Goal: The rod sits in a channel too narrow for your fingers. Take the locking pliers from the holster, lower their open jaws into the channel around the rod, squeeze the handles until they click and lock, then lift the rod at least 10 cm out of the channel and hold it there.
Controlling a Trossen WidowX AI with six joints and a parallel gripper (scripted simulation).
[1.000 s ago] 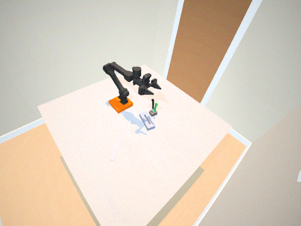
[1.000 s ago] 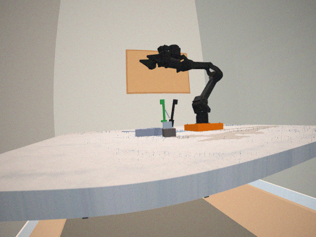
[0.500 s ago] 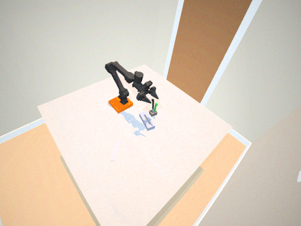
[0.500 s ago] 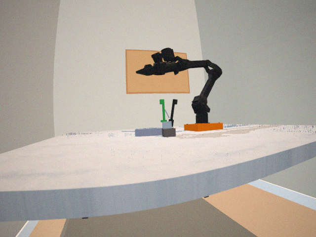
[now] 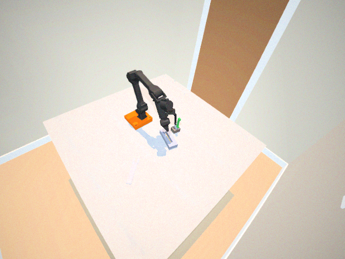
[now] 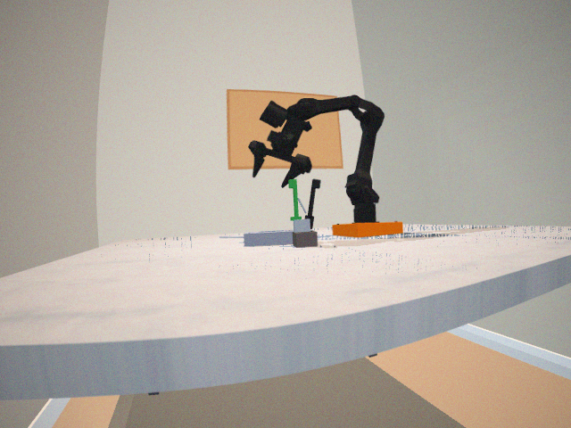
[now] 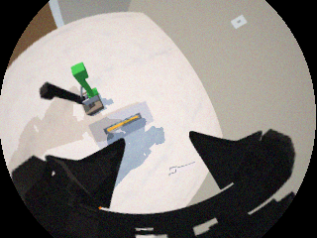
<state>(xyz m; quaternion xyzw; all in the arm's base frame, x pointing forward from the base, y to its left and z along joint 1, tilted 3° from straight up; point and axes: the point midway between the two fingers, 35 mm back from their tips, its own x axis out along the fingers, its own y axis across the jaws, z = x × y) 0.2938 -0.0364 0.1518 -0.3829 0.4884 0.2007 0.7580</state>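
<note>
Now: the black handle 50 mm behind my gripper tip, 160 mm to the left of it and 70 mm below it. The rest, counted from my gripper tip: pale blue channel block: 10 mm behind, 40 mm to the left, 150 mm below; yellow rod: 10 mm behind, 40 mm to the left, 160 mm below; grey holster: 30 mm behind, 150 mm to the left, 160 mm below.
</note>
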